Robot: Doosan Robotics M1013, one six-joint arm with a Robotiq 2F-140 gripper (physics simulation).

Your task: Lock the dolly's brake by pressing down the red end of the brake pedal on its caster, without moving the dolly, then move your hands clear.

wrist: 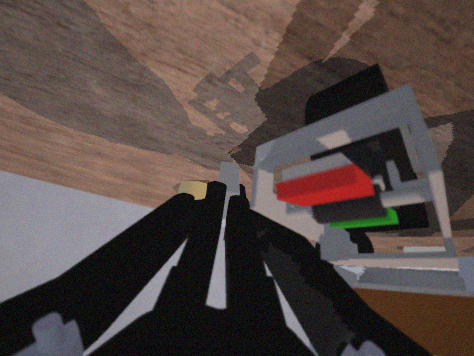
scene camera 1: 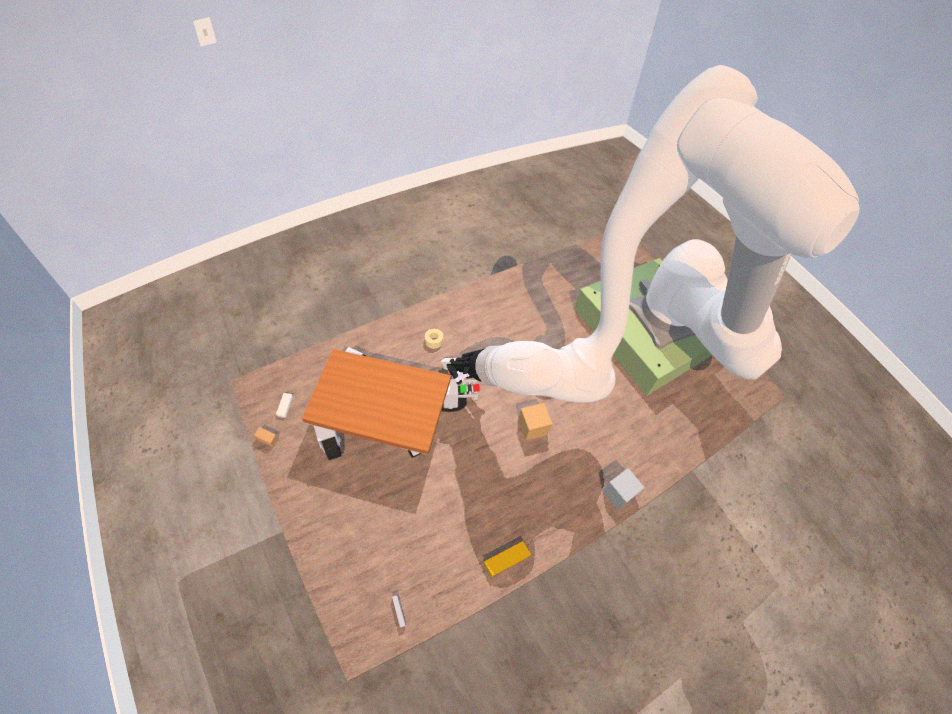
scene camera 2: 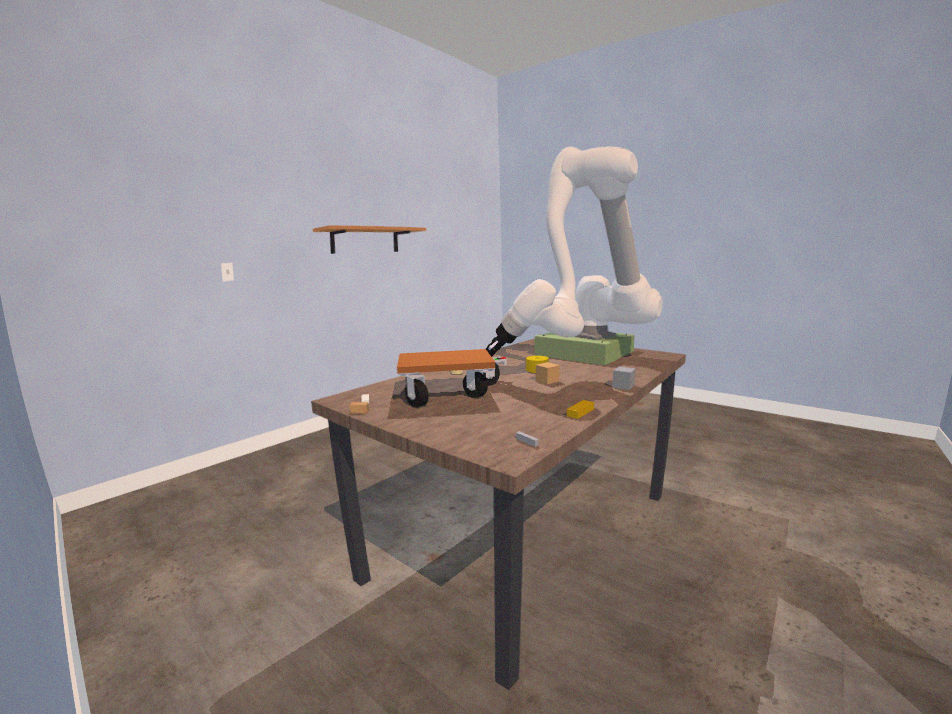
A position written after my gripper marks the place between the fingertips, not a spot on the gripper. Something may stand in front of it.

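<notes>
A dolly [scene camera 1: 390,403] is here, and I see it in the wrist view [wrist: 424,314] and in scene camera 2 [scene camera 2: 476,362] too. There is an orange cube [scene camera 1: 534,421] as well as a grey cube [scene camera 1: 623,488]; in the wrist view the orange cube is out of frame, and the grey cube is out of frame in the wrist view too. I also see a yellow bar [scene camera 1: 504,560]. And there is my gripper [scene camera 1: 445,363], which I find in the wrist view as well [wrist: 228,175].
</notes>
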